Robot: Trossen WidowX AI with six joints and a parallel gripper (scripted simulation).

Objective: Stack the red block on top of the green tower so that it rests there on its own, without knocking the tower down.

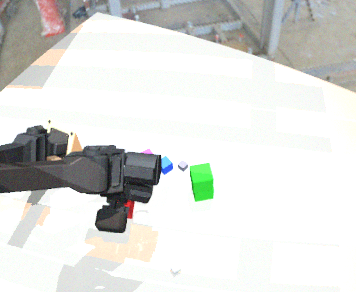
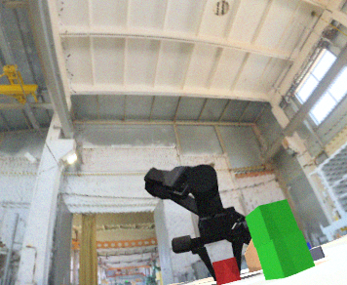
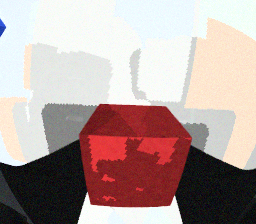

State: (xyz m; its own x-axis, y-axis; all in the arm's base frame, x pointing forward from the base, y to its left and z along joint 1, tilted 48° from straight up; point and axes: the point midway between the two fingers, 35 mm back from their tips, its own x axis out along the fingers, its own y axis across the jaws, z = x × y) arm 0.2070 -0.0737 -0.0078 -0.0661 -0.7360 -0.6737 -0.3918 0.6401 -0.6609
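Right now the small grey block is 170 mm to the left of my gripper tip and 70 mm ahead of it. The rest, counted from my gripper tip: red block: 10 mm above; then small blue block: 150 mm to the left, 30 mm ahead, 10 mm above; then purple block: 150 mm to the left, 20 mm behind, 10 mm above.
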